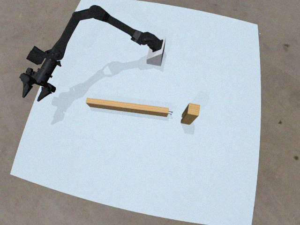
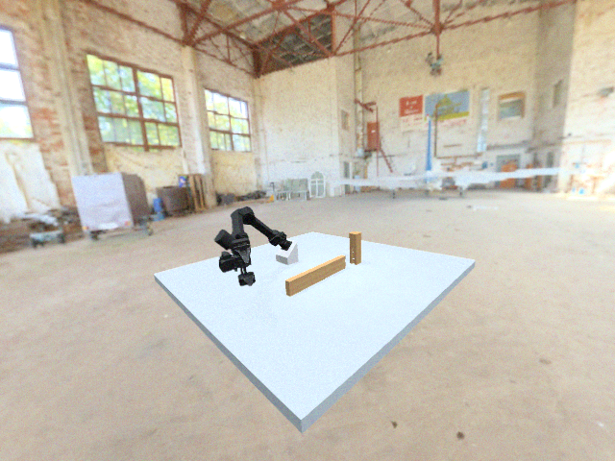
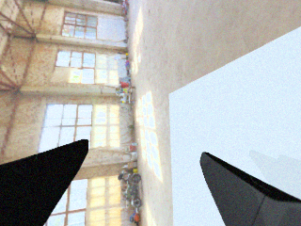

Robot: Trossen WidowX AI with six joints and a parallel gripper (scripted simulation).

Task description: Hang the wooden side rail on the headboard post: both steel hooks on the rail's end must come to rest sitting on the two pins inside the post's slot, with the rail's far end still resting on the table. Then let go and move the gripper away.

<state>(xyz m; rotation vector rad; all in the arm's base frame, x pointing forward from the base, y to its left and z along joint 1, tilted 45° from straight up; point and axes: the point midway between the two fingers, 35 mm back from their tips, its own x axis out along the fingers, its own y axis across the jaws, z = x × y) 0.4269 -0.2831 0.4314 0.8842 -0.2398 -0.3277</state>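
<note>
Now: the headboard post 110 mm behind my gripper tip, 740 mm to the left of it and 110 mm below it.
</note>
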